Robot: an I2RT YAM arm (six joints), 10 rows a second.
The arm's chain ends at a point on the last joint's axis. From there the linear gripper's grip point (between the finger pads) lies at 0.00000 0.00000 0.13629 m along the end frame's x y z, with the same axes.
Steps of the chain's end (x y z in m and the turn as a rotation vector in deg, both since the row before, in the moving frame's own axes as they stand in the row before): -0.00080, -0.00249, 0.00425, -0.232, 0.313, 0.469; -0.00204, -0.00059, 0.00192, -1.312, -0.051, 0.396; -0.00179, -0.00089, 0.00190, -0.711, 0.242, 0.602; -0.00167, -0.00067, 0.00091, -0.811, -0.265, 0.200; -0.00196, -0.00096, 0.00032, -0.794, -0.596, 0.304; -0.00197, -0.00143, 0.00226, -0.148, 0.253, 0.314; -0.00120, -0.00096, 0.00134, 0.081, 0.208, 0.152; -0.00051, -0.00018, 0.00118, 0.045, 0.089, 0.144; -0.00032, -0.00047, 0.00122, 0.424, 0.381, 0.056
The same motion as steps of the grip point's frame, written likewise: -0.00006, -0.00194, 0.00425, -0.232, 0.313, 0.469; -0.00217, 0.00253, 0.00188, -1.312, -0.051, 0.396; -0.00122, 0.00080, 0.00189, -0.711, 0.242, 0.602; -0.00230, 0.00126, 0.00089, -0.811, -0.265, 0.200; -0.00338, 0.00092, 0.00030, -0.794, -0.596, 0.304; -0.00137, -0.00108, 0.00226, -0.148, 0.253, 0.314; -0.00070, -0.00115, 0.00134, 0.081, 0.208, 0.152; -0.00030, -0.00029, 0.00118, 0.045, 0.089, 0.144; 0.00059, -0.00148, 0.00121, 0.424, 0.381, 0.056
